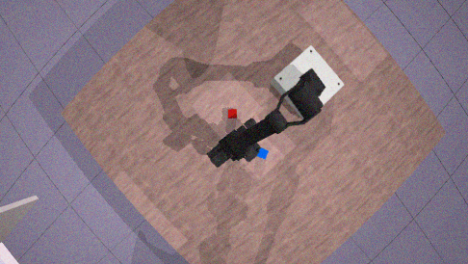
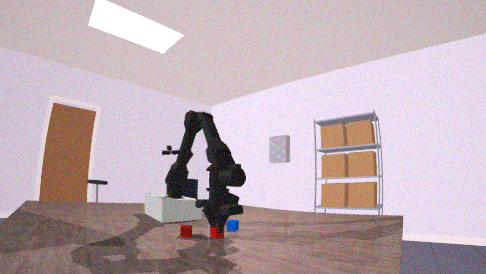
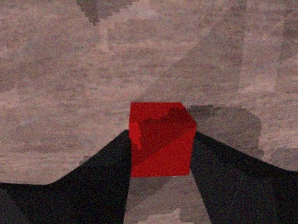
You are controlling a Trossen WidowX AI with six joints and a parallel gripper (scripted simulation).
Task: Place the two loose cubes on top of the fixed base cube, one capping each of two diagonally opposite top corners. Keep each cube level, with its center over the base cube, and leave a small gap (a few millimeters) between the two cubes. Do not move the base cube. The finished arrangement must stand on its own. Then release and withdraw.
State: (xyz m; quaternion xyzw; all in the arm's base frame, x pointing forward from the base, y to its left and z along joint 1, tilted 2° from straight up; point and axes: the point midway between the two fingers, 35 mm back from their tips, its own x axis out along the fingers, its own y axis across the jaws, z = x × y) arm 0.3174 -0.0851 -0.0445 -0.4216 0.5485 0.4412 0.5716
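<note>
Now: the blue cube 20 mm behind my gripper tip and 110 mm to the left of it.
</note>
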